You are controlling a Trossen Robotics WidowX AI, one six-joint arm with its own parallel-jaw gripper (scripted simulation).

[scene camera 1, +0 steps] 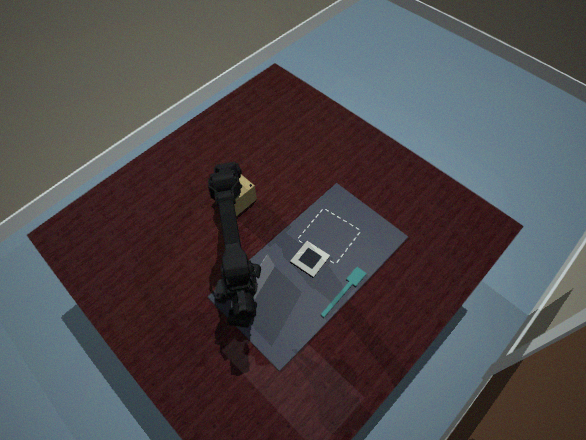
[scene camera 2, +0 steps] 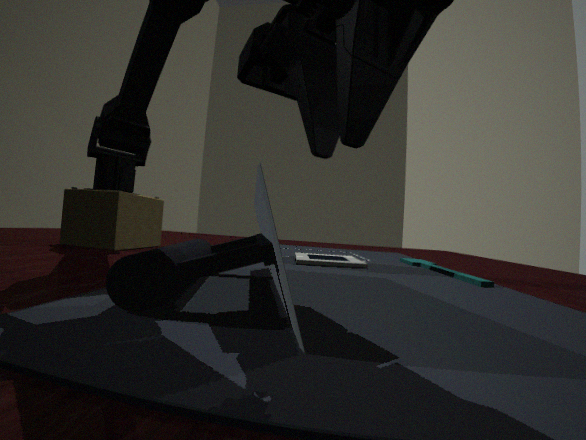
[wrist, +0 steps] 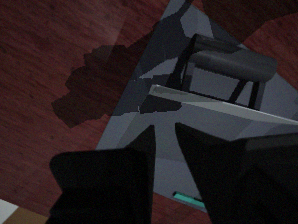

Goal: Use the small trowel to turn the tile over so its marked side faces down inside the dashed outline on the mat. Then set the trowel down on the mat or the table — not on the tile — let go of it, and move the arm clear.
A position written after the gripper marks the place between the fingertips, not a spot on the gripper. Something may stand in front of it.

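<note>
The gripper (scene camera 2: pixel 335 152) appears in the robot's scene, and the wrist view has the gripper too (wrist: pixel 164 128). A grey mat (scene camera 1: pixel 288 308) is part of the scene as well, and the wrist view also takes in the mat (wrist: pixel 163 63).
</note>
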